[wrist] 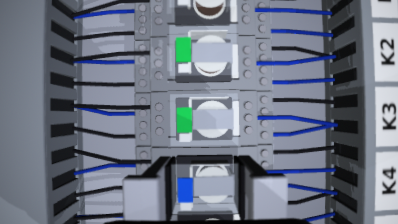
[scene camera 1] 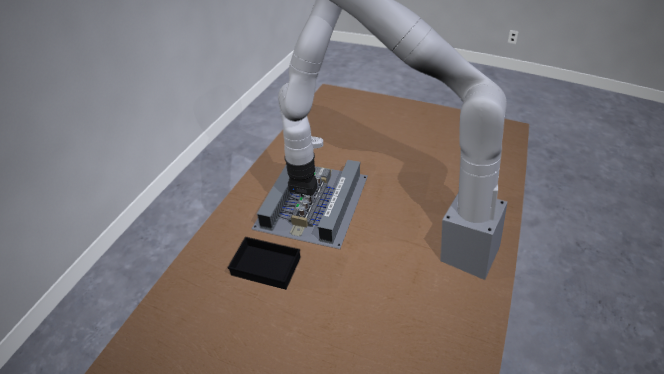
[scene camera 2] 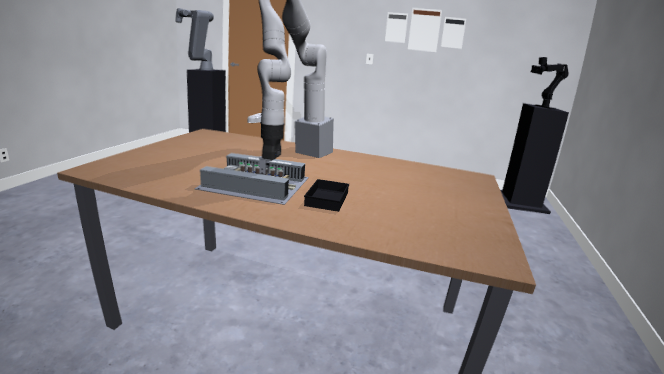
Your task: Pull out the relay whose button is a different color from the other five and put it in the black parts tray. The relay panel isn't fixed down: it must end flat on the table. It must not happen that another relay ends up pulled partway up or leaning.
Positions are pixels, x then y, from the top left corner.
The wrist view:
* my gripper: 204, 178
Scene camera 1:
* my gripper: 307, 199
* black parts tray: 265, 258
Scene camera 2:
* my gripper: 264, 173
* black parts tray: 323, 194
